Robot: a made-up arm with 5 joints.
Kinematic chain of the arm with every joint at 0, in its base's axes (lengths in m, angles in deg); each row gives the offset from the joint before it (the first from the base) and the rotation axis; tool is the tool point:
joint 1: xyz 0 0 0.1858 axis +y
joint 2: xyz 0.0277 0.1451 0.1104 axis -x
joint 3: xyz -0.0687 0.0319 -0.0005 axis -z
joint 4: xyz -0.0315 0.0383 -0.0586 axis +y
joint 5: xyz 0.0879 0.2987 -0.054 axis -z
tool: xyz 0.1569 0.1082 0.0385
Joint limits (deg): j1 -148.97..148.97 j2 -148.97..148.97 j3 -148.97..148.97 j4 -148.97..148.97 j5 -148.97..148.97
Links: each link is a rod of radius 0.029 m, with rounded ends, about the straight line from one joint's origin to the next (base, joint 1, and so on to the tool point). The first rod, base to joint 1, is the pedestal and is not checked.
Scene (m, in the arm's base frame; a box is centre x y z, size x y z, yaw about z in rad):
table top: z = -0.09
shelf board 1: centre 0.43 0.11 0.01 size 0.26 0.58 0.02 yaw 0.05
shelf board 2: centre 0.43 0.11 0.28 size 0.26 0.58 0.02 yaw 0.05
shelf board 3: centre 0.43 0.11 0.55 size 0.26 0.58 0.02 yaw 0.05
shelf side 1: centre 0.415 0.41 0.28 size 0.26 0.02 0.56 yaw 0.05
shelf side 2: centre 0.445 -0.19 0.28 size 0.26 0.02 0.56 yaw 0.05
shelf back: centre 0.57 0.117 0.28 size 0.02 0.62 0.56 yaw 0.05
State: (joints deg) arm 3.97 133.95 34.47 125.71 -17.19
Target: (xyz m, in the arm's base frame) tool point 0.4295 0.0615 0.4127
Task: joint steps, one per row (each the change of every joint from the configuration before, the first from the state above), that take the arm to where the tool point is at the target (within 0.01 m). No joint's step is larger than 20 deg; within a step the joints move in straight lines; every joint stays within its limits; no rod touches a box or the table.
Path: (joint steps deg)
1: -9.25 1.45 16.81 -1.74 13.86
2: -9.26 1.46 16.81 -1.75 13.86
3: -9.25 1.45 16.81 -1.74 13.87
4: -9.26 1.45 16.81 -1.74 13.86
5: 6.42 1.10 9.54 7.56 15.58
6: 6.41 1.10 9.54 7.55 15.59
7: 6.41 1.10 9.54 7.56 15.58
8: 6.41 1.09 9.54 7.56 15.59
9: 3.73 1.21 -1.09 0.00 -16.78
10: 3.72 1.20 -1.09 0.00 -16.79
11: 3.73 1.21 -1.08 0.00 -16.78
12: 3.73 1.20 -1.09 0.00 -16.78

